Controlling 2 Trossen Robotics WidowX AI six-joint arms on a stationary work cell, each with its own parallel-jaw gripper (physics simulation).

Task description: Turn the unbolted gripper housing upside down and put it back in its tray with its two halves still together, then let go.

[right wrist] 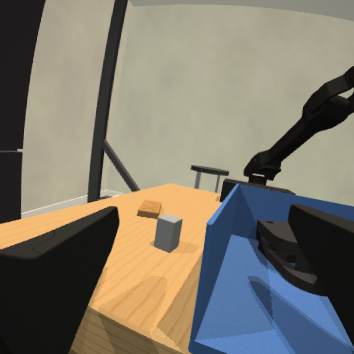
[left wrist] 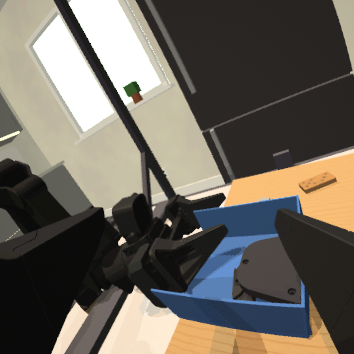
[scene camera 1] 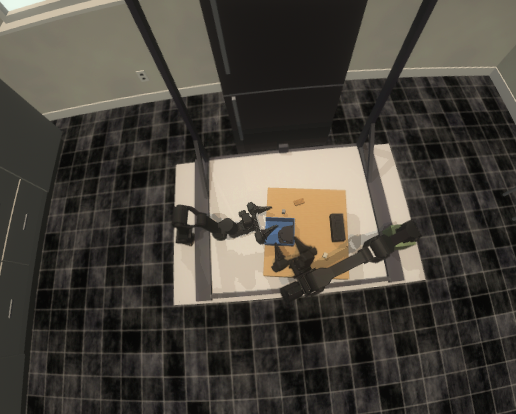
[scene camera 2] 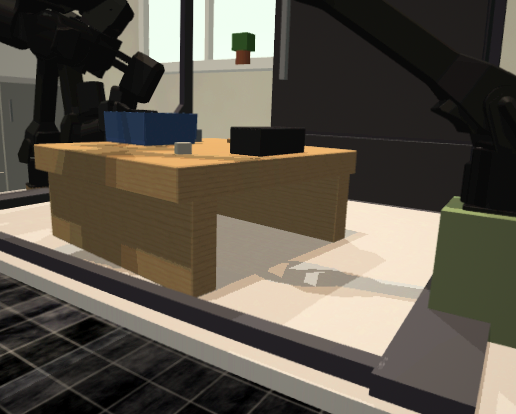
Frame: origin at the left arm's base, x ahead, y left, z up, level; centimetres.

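Seen in the pictures: left gripper, fingertip midpoint: (left wrist: 191,216) (scene camera 1: 284,239) (scene camera 2: 129,64); right gripper, fingertip midpoint: (right wrist: 203,213) (left wrist: 224,208) (scene camera 1: 274,216); left arm's base, origin of the base link: (scene camera 1: 403,234) (scene camera 2: 498,209); right arm's base, origin of the base link: (left wrist: 89,296) (scene camera 1: 187,238) (scene camera 2: 41,185).
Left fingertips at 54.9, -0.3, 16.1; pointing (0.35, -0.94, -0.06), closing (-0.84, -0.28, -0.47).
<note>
Offsets run from my left fingertips to a thing's top centre, as dx, dy, dz.
The dark grey gripper housing {-1.7, -4.6, -8.9} (scene camera 1: 286,234) (left wrist: 270,270) (right wrist: 275,232) lies in the right part of the blue tray {+1.3, -5.8, -7.7} (scene camera 1: 280,219) (scene camera 2: 150,129) (left wrist: 230,312) (right wrist: 212,260) in scene camera 1. In the left wrist view its broad rounded face with holes shows. In the right wrist view two layers show in part, and a finger hides the rest. My left gripper (scene camera 1: 286,243) is open and empty at the tray's lower right edge in scene camera 1. My right gripper (scene camera 1: 274,217) (left wrist: 224,208) (right wrist: 203,213) is open and empty at the tray's left side.
The tray stands on a wooden table (scene camera 1: 320,215) (scene camera 2: 270,172). A black box {-23.7, -5.3, -9.3} (scene camera 1: 337,227) (scene camera 2: 267,141) stands to the right. An orange-brown brick {-9.0, -19.2, -12.3} (scene camera 1: 299,202) (left wrist: 317,182) (right wrist: 150,208), a grey block {-1.5, -15.1, -10.6} (scene camera 1: 283,211) (right wrist: 168,233) and another small block {-16.8, +5.8, -11.5} (scene camera 1: 325,256) (scene camera 2: 183,148) are on the table.
</note>
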